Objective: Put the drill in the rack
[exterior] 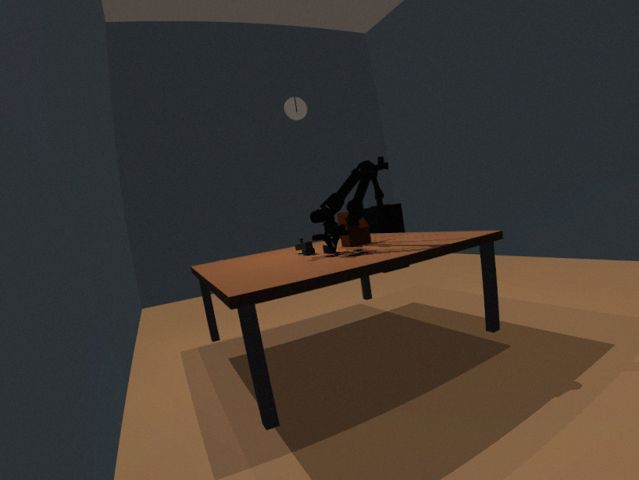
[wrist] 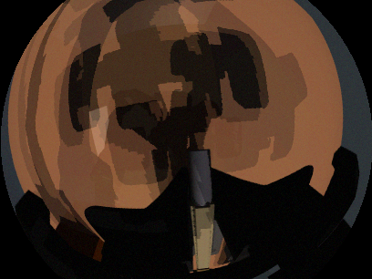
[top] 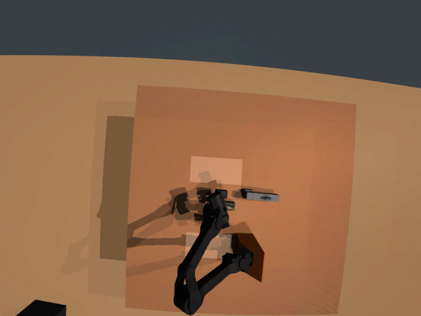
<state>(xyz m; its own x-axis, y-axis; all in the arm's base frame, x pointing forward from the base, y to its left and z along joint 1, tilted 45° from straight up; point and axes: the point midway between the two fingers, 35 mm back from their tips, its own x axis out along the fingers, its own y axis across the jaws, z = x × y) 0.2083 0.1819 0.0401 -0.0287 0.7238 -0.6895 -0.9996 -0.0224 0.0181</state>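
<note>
Now: the drill 40 mm to the right of my gripper tip and 40 mm above it. Round my gripper tip: dark block 60 mm to the right, 10 mm above.
</note>
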